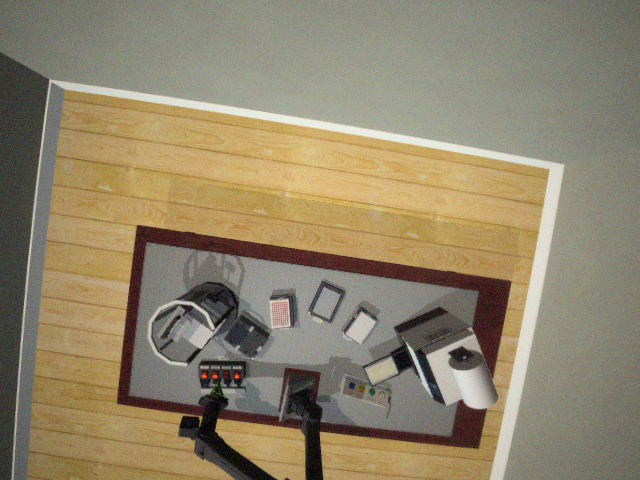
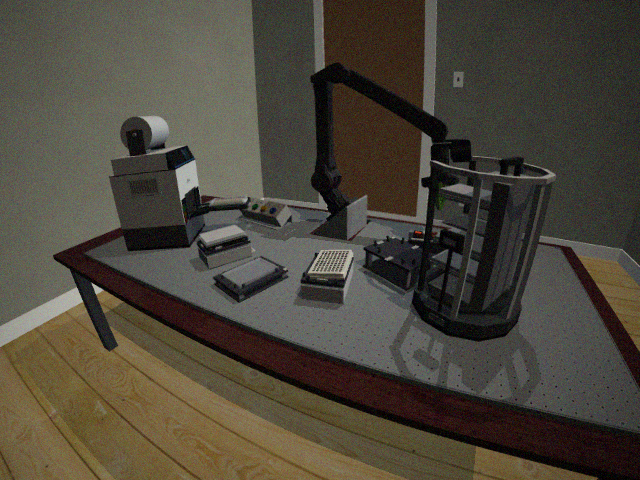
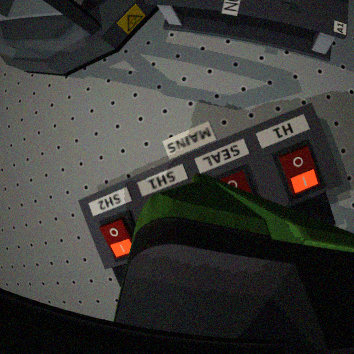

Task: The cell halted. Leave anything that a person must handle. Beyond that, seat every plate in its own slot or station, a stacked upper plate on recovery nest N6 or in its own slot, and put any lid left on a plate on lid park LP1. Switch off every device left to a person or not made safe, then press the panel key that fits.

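Where they show: gripper, fingertip midpoint: (image 1: 218, 381) (image 2: 439, 210) (image 3: 196, 187); arm's base, origin of the base link: (image 1: 296, 400) (image 2: 343, 210).
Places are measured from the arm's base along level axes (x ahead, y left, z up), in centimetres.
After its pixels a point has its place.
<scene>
My gripper (image 3: 196, 187) @[z 7.6, x 7.1, y 35.1 cm] (image 1: 216, 390) @[z 7.6, x 7.1, y 35.1 cm] is shut and empty, its green fingertips over the mains switch box (image 1: 222, 372) @[z -1.3, x 6.7, y 35.0 cm] (image 3: 175, 197). The tips cover the SH1 switch and the lower half of the SEAL switch (image 3: 236, 182) @[z -1.3, x 6.5, y 33.9 cm]. The SH2 switch (image 3: 115, 239) @[z -1.1, x 3.8, y 44.2 cm] and the H1 switch (image 3: 298, 169) @[z -1.1, x 6.6, y 29.4 cm] glow orange at their I ends. A well plate (image 1: 280, 311) @[z 1.2, x 40.3, y 14.6 cm] (image 2: 330, 263) @[z 1.2, x 40.5, y 15.0 cm] sits on a station at mid table. A white-topped plate (image 1: 360, 325) @[z 2.1, x 40.6, y -21.8 cm] (image 2: 223, 234) @[z 2.1, x 40.0, y -20.9 cm] sits on another station. A plate (image 1: 381, 370) @[z 7.3, x 24.1, y -33.7 cm] (image 2: 227, 203) @[z 6.9, x 27.0, y -31.2 cm] lies on the sealer's tray. The key panel (image 1: 366, 390) @[z 0.8, x 10.4, y -30.0 cm] (image 2: 266, 209) @[z 0.3, x 11.0, y -27.7 cm] has blue, yellow and green keys.
The round plate hotel (image 1: 189, 323) @[z 24.7, x 37.2, y 45.2 cm] (image 2: 486, 248) @[z 13.7, x 45.2, y 48.0 cm] stands right behind the switch box, with a dark nest (image 1: 247, 335) @[z -0.1, x 26.3, y 27.4 cm] (image 2: 395, 255) @[z -0.1, x 27.2, y 27.2 cm] beside it. A dark flat frame (image 1: 327, 301) @[z -2.8, x 47.5, y -5.7 cm] (image 2: 250, 276) @[z -2.8, x 49.0, y -3.2 cm] lies mid table. The sealer (image 1: 444, 356) @[z 26.8, x 42.1, y -49.1 cm] (image 2: 154, 201) @[z 11.3, x 45.2, y -47.8 cm] with its roll stands at the far end. The arm base (image 1: 298, 392) @[z 0.8, x 4.4, y -0.2 cm] is near the front edge.
</scene>
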